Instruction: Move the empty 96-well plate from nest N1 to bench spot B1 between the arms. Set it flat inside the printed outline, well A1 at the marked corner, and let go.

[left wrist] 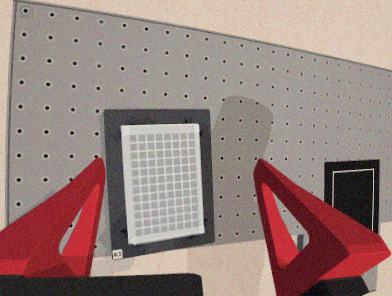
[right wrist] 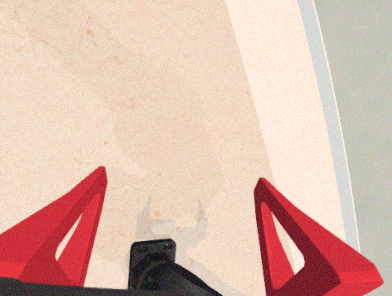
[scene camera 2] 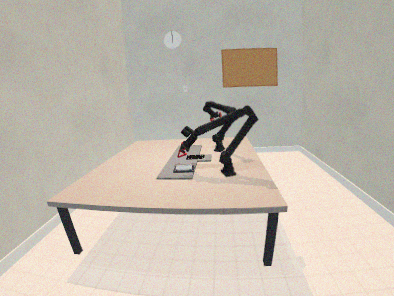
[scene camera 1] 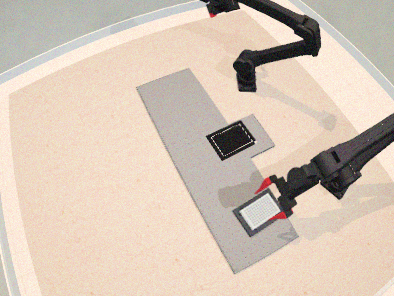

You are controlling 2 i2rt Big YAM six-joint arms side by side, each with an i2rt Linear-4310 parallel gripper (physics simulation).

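Frame: origin at the left arm's base, x up, y left, z back, level; millimetres.
Seen in the pictures: left gripper, fingertip midpoint: [left wrist: 182,165] [scene camera 2: 178,154] [scene camera 1: 262,206]; right gripper, fingertip midpoint: [right wrist: 183,179] [scene camera 1: 226,10]; left arm's base, link origin: [scene camera 2: 228,173] [scene camera 1: 334,184]; right arm's base, link origin: [right wrist: 150,270] [scene camera 2: 219,150] [scene camera 1: 246,82].
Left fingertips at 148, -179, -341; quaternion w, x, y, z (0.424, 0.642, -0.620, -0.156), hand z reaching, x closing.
Pixels of each thing's top centre, then the offset from my left fingertips to it, as dx, dy, dz. "spot": a spot on its surface instead. Level surfaces: height alone.
- white 96-well plate, top centre: [left wrist: 165,183] [scene camera 1: 261,210] [scene camera 2: 183,166] -109, +0, +30
- dark grey nest N1, top centre: [left wrist: 165,182] [scene camera 1: 260,210] [scene camera 2: 183,167] -113, +0, +30
- label reading A1, surface spot: [left wrist: 117,254] spot: -123, +73, +88
- Bench spot B1, surface spot: [left wrist: 354,195] [scene camera 1: 226,142] spot: -133, -286, +169
- grey perforated board, surface height: dx -135
- table, surface height: dx -148
The white 96-well plate [scene camera 1: 260,211] [scene camera 2: 184,168] [left wrist: 162,185] lies in the dark grey nest N1 [scene camera 1: 251,233] [left wrist: 115,150]. A label reading A1 [left wrist: 117,254] is at the nest's lower left corner in the left wrist view. Bench spot B1 [scene camera 1: 232,140] [scene camera 2: 195,157] [left wrist: 354,195] is a black pad with a white outline; a small white mark shows at its right corner in scene camera 1. My left gripper [scene camera 1: 264,206] [scene camera 2: 181,153] [left wrist: 182,165] is open and empty, above the board, apart from the plate. My right gripper [scene camera 2: 215,117] [right wrist: 183,179] is open and empty, raised far from the plate.
The grey perforated board [scene camera 1: 175,115] [left wrist: 60,125] lies under the nest and beside B1. The table [scene camera 1: 100,150] [scene camera 2: 125,190] extends around it. The right arm's base [scene camera 1: 246,82] stands behind B1 in scene camera 1.
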